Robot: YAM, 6 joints.
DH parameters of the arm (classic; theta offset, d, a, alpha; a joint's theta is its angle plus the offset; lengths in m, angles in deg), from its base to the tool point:
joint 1: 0 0.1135 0.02 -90
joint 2: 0 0 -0.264 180
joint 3: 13.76 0 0.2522 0
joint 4: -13.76 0 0.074 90
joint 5: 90 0 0 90
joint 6: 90 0.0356 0 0
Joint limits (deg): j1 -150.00..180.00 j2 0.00..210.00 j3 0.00..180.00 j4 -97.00..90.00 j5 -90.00..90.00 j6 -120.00..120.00
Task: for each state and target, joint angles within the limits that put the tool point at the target. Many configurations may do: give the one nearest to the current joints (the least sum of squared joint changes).
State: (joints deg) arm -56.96 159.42 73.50 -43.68 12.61 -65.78
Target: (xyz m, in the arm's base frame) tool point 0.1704 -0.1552 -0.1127
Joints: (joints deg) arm -40.77 159.63 66.46 -46.76 10.12 -65.78
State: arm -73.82 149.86 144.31 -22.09 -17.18 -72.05
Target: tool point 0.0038 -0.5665 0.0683
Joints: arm -90.64 156.81 129.74 -30.28 -16.54 -72.05
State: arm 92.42 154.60 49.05 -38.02 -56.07 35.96
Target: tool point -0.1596 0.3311 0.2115
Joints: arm 110.87 105.61 75.41 -38.37 -61.13 35.96
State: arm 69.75 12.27 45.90 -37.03 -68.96 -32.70
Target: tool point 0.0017 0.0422 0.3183
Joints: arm 45.78 8.85 40.29 -40.31 -52.42 -32.70
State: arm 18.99 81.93 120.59 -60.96 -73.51 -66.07
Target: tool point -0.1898 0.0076 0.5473
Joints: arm 8.23 37.42 130.40 -70.11 -77.06 -66.07
